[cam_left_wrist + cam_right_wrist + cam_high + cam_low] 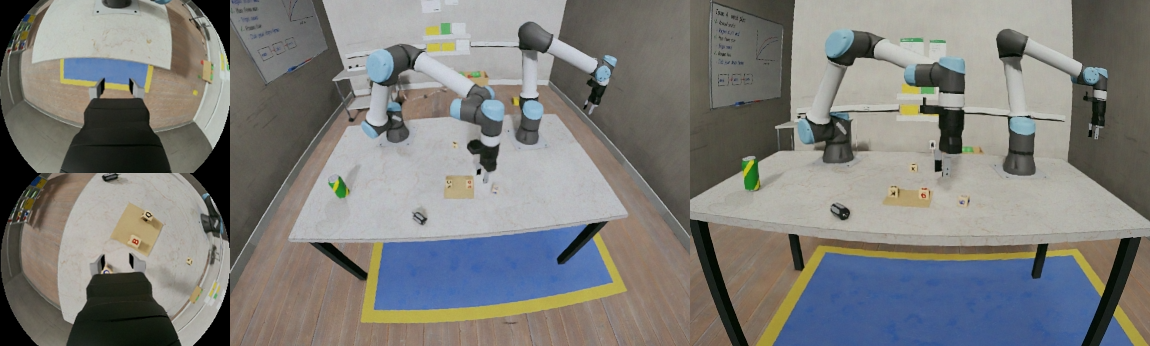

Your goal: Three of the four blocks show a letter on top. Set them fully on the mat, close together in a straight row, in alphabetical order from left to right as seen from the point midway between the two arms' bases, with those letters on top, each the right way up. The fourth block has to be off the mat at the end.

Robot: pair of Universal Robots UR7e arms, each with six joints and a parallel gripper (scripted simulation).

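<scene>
The blue-marked block lies 10 cm below my right hand and 7 cm to the left of it. Also, from my right hand: black mouse-like object 27 cm to the right, 16 cm ahead, 9 cm below; yellow can 69 cm to the right, 5 cm below, 5 cm ahead; tan mat 11 cm below, 10 cm to the right, 3 cm behind.
</scene>
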